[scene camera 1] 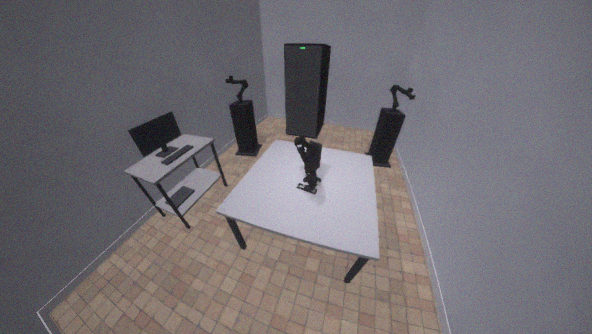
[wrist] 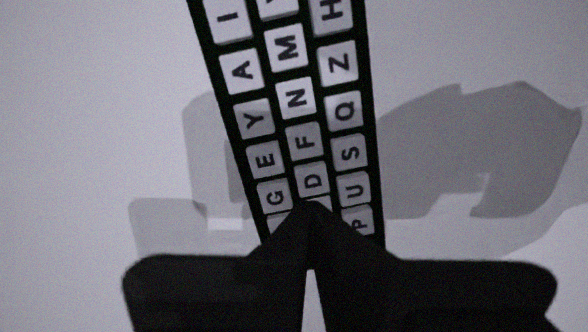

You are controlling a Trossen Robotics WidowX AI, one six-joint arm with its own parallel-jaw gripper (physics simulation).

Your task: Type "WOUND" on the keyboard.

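Places are measured from the arm's base along level axes (x ahead, y left, z up), in centimetres.
Where they show: gripper, between the fingertips: [scene camera 1: 312, 190] [wrist: 308, 209]; arm's base, origin of its link: [scene camera 1: 315, 148].
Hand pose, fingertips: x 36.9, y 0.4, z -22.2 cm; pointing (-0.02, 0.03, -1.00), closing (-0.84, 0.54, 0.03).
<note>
Each offset is from my fingertips to the top centre of the thing. Level surfaces: height alone.
The small black keyboard @(dx -2.3, dy -5.2, dz +0.5 cm) [scene camera 1: 302, 187] [wrist: 320, 120] lies on the white table, with light keys in three rows in the wrist view. The U key @(dx -2.4, dy +0.0, dz +0.5 cm) [wrist: 355, 190] is right of the fingertips, the D key @(dx -1.0, dy -1.4, dz +0.5 cm) [wrist: 312, 181] is just above them in view and the N key @(dx -2.1, dy -4.8, dz +0.5 cm) [wrist: 296, 98] is further up. My gripper [scene camera 1: 310, 185] [wrist: 308, 209] is shut and empty, pointing down at the keyboard. Its tips cover most of the middle-row key @(dx -0.4, dy +0.3, dz +0.1 cm) [wrist: 321, 202] below D, hiding that letter. Whether they touch it, I cannot tell. The W key does not show in the wrist view.
The keyboard lies on the white table @(dz -1.1 cm) [scene camera 1: 280, 210]. A side desk [scene camera 1: 145, 171] with a monitor [scene camera 1: 156, 132] and another keyboard [scene camera 1: 177, 154] stands at the left. A tall black cabinet [scene camera 1: 305, 90] and two pedestals [scene camera 1: 245, 127] [scene camera 1: 387, 132] bearing arms stand behind the table.
</note>
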